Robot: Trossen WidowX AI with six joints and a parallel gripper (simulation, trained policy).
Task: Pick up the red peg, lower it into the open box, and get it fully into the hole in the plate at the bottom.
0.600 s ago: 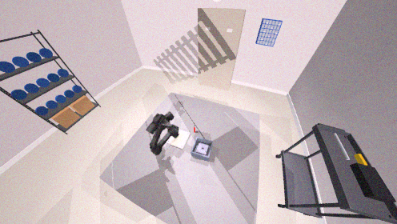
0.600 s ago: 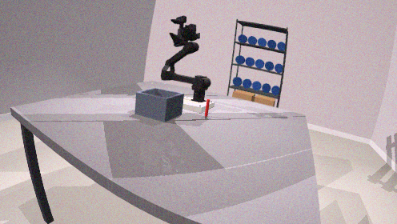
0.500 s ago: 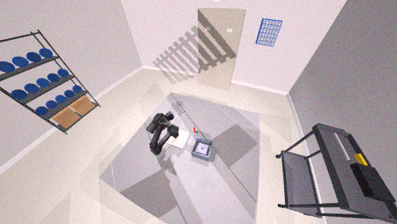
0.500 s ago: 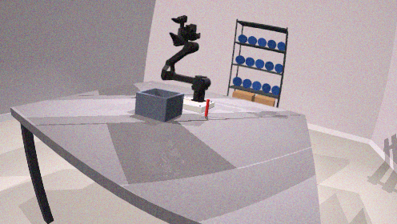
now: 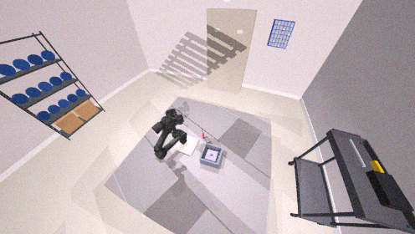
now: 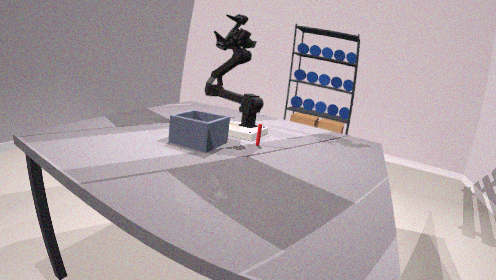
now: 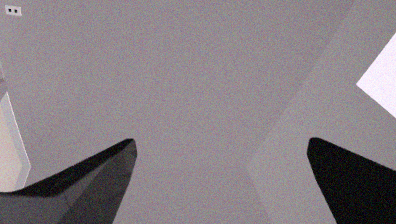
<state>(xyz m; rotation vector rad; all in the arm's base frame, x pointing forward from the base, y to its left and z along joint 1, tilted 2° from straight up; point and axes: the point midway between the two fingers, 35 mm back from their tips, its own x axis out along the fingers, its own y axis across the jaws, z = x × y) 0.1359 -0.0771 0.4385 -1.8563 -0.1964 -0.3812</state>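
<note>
Right now my gripper tip is 30 mm past the red peg, 240 mm to the right of it and 430 mm above it. Also, from my gripper tip: blue-grey box: 150 mm ahead, 100 mm to the left, 450 mm below; plate: 150 mm ahead, 100 mm to the left, 430 mm below.
</note>
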